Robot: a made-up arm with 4 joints.
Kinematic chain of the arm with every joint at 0, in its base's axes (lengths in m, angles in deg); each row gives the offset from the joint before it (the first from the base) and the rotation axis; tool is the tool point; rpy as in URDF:
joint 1: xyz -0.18 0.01 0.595 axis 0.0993 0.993 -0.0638
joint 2: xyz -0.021 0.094 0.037 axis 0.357 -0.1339 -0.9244
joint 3: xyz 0 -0.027 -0.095 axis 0.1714 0.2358 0.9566
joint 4: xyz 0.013 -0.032 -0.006 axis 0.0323 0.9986 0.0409
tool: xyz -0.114 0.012 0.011 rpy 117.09 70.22 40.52
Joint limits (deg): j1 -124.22..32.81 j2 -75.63..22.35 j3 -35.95..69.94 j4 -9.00..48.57
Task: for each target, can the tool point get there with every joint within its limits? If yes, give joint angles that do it. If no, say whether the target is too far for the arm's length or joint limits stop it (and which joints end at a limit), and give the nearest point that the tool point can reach.
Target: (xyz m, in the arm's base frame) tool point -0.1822 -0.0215 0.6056
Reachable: yes | joints -55.49 -31.70 52.27 14.63
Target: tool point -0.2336 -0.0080 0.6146
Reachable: yes | joints 10.50 -42.30 4.35 16.40
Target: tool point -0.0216 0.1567 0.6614
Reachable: no: joint limits stop it (at a limit: joint 2, joint 3, joint 4) | nearest point -0.1038 0.1004 0.6246 | short by 0.106 m
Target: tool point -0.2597 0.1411 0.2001
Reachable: no: too far | nearest point -0.2055 0.1070 0.4424 | short by 0.251 m
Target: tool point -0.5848 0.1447 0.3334
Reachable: no: too far | nearest point -0.3007 0.1066 0.5100 | short by 0.337 m
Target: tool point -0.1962 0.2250 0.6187
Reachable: no: joint limits stop it (at a limit: joint 1, joint 2, joint 3) | nearest point -0.2668 0.1562 0.6331 | short by 0.100 m
